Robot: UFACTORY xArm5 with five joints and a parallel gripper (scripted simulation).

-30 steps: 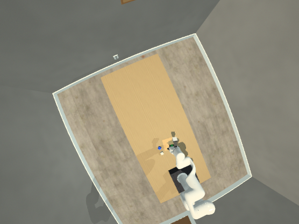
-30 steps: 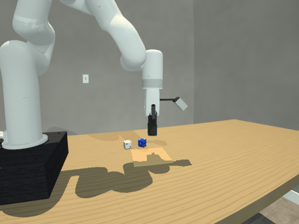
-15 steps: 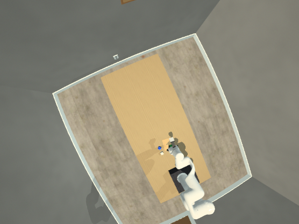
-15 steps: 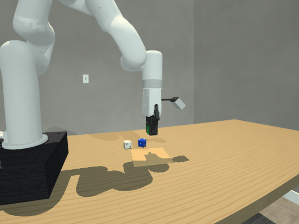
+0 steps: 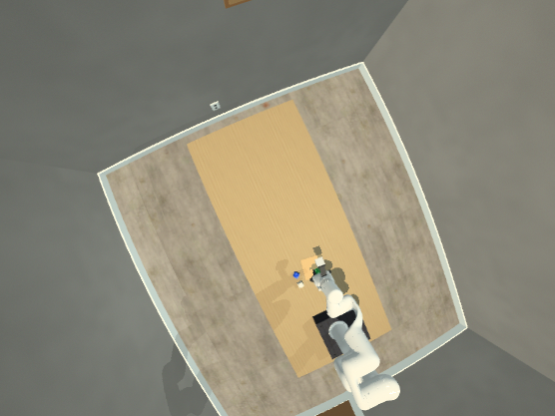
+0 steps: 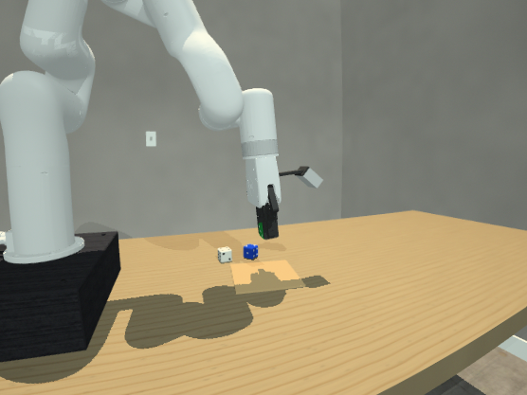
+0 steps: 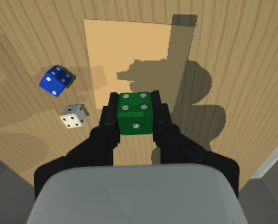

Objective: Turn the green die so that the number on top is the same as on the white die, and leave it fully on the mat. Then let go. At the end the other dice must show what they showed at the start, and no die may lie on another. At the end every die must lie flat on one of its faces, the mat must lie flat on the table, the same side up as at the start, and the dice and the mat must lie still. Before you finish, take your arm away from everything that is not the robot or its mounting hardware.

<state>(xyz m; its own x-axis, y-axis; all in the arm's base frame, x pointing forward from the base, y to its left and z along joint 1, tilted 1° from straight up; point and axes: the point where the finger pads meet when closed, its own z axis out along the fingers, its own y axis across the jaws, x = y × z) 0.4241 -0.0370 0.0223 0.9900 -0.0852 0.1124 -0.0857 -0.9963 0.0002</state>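
The green die is 10 mm below my hand. The rest, counted from my hand: blue die 120 mm to the left, 100 mm below; tan mat 110 mm below, 10 mm behind; white die 120 mm to the left, 100 mm below, 70 mm behind.
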